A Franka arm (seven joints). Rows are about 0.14 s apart.
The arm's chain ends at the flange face. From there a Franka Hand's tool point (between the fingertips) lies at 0.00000 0.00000 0.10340 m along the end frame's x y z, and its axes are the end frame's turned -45 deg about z.
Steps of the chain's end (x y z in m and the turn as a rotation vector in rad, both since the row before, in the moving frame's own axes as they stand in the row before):
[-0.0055 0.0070 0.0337 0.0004 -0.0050 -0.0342]
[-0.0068 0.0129 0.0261 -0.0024 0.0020 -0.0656]
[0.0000 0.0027 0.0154 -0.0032 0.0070 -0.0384]
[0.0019 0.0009 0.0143 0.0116 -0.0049 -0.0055]
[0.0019 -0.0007 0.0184 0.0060 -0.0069 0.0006]
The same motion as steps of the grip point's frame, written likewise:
[-0.0092 0.0007 0.0337 0.0038 -0.0033 -0.0342]
[-0.0139 0.0046 0.0261 -0.0031 -0.0003 -0.0656]
[-0.0016 0.0026 0.0154 -0.0072 0.0027 -0.0384]
[0.0012 0.0008 0.0143 0.0117 0.0047 -0.0055]
[0.0018 -0.0001 0.0184 0.0091 -0.0006 0.0006]

